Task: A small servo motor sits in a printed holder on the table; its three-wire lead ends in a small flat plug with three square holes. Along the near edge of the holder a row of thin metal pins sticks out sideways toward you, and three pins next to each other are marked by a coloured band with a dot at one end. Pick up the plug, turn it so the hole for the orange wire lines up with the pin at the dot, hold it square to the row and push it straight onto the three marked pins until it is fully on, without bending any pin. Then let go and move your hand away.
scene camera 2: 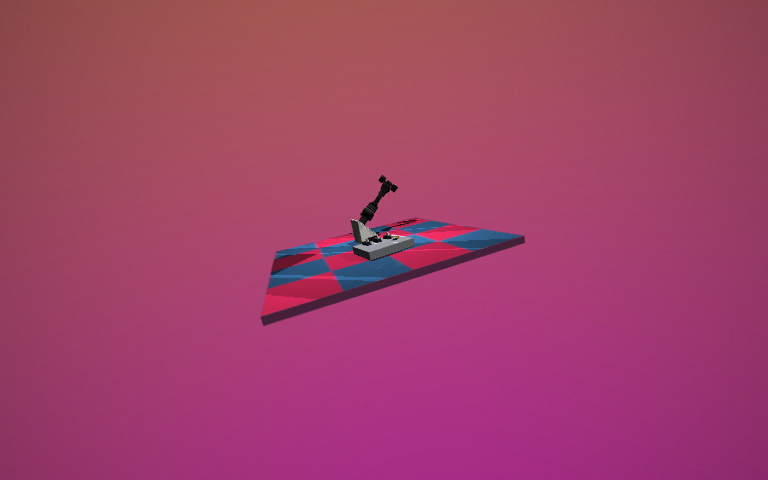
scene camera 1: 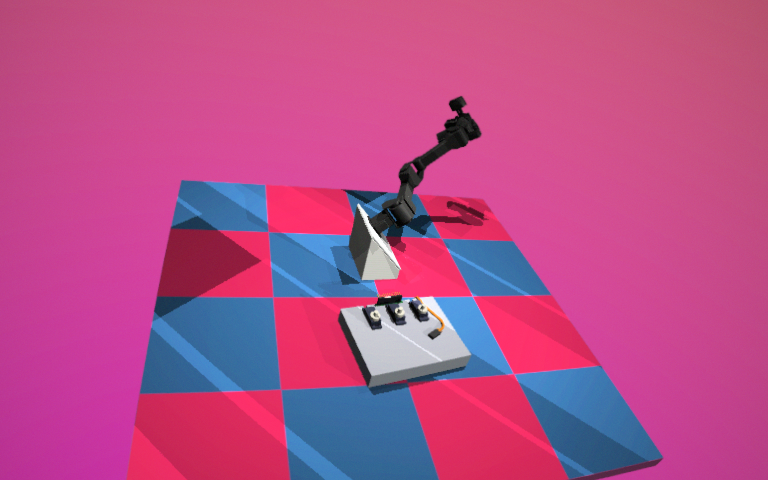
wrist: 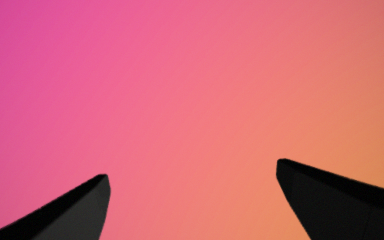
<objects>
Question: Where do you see a grey holder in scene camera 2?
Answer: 389, 246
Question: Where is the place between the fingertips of the gripper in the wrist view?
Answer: At 194, 175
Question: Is the gripper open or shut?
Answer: Open.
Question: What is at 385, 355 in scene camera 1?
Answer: A grey holder.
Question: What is the gripper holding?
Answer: Nothing.
</objects>
